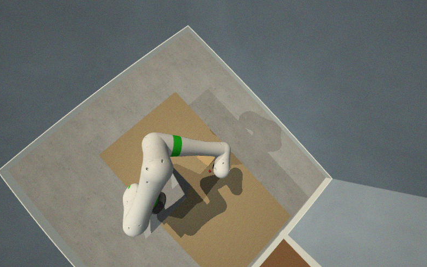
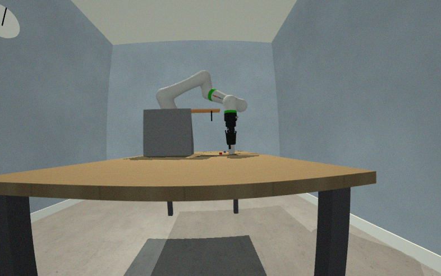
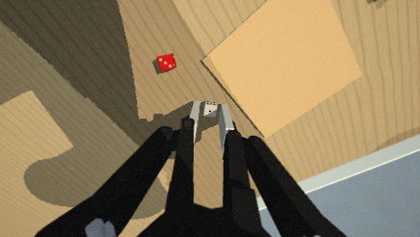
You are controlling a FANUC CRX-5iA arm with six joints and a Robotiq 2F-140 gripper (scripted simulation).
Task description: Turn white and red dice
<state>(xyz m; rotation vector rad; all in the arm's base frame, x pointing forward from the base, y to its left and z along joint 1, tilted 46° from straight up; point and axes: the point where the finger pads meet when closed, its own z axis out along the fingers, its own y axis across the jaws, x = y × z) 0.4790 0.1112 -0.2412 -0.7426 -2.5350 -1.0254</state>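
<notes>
Now: the white die 3 cm below my hand. Round my hand: blue die: 4 cm behind, 22 cm to the left, 3 cm below; red die: 8 cm behind, 1 cm to the right, 3 cm below; tan mat: 1 cm behind, 11 cm to the left, 3 cm below.
</notes>
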